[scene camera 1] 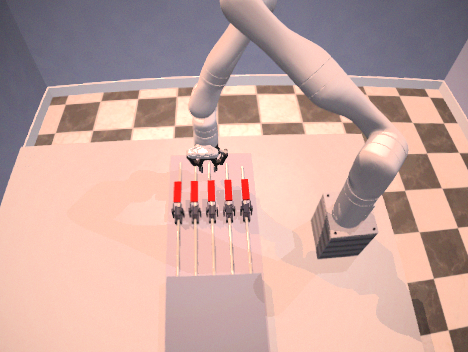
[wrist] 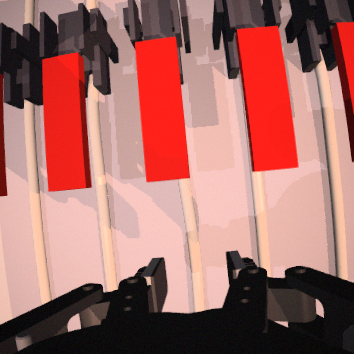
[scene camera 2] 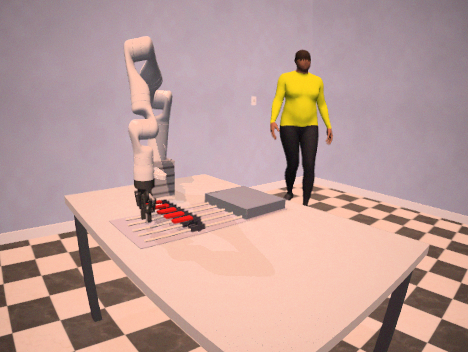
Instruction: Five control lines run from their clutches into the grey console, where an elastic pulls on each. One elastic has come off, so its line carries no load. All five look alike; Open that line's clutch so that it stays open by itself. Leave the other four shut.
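Places are measured from the arm's base along level axes (x ahead, y left, z up), in metres.
Pixels of known places: gripper, fingertip midpoint: (scene camera 1: 208, 170) (wrist: 196, 269) (scene camera 2: 146, 220); arm's base, origin of the base link: (scene camera 1: 347, 213) (scene camera 2: 156, 158).
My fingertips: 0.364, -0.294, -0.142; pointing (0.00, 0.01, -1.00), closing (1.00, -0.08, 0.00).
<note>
For each thing: its top centre in the pictures, then the offset to it from my fingertips, as dx, dy, dz. "pt": a spot on its surface instead. Level surfaces: height alone.
- leftmost, middle of its top: (scene camera 1: 177, 195) (scene camera 2: 186, 217) +0.111, +0.100, +0.024
- rightmost, middle of its top: (scene camera 1: 245, 193) -0.109, +0.120, +0.024
- grey console, middle of its top: (scene camera 1: 215, 315) (scene camera 2: 244, 196) +0.036, +0.489, +0.012
- middle pale line, surface spot: (wrist: 190, 215) pt +0.001, +0.030, -0.024
- table, its level: dz -0.035
Five red clutch handles lie in a row and look alike: the leftmost (scene camera 1: 177, 192), second (scene camera 1: 194, 192), middle (scene camera 1: 211, 191) (wrist: 162, 110), fourth (scene camera 1: 228, 190) and rightmost (scene camera 1: 245, 190). All appear folded down flat. Black clutch bodies (scene camera 1: 178, 213) sit at their console ends. Pale lines run from them into the grey console (scene camera 1: 215, 315) (scene camera 2: 242, 201). My gripper (scene camera 1: 208, 169) (scene camera 2: 146, 218) (wrist: 196, 269) is partly open and empty, beyond the handles' free ends. The middle pale line (wrist: 190, 215) passes between its fingertips in the wrist view. Which line is slack cannot be told.
The pinkish base sheet (scene camera 1: 257, 262) lies under the clutches on the table (scene camera 1: 90, 250). Neighbouring lines (wrist: 105, 220) (wrist: 260, 220) run close outside both fingers. The arm's ribbed base block (scene camera 1: 345, 246) stands right of the clutches. A person in yellow (scene camera 2: 300, 102) stands beyond the table.
</note>
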